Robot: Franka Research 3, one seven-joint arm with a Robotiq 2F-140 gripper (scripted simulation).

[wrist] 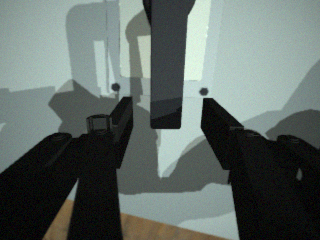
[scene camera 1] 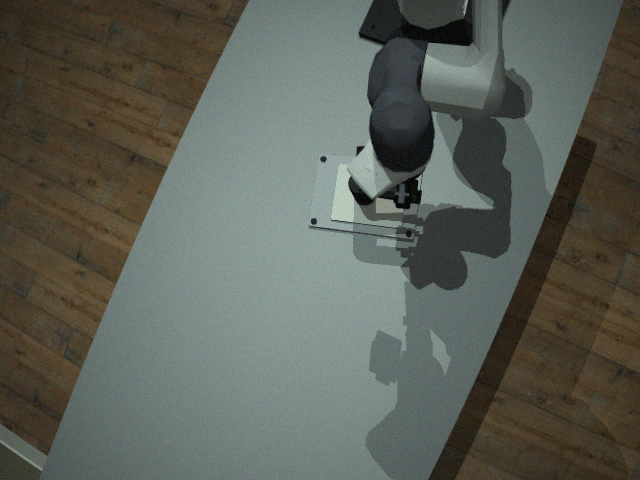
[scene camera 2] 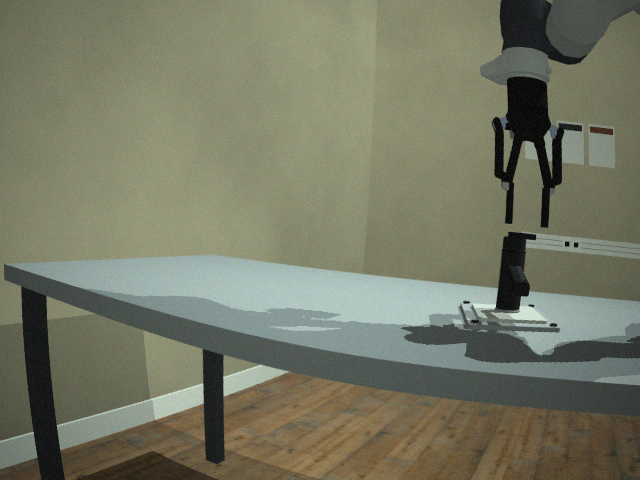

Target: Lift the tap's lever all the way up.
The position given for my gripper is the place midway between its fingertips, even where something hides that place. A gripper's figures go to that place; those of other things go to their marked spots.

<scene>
My gripper [scene camera 2: 526, 225]: 0.88 m from the lens. A tap [scene camera 2: 513, 283] is 0.87 m from the lens.
</scene>
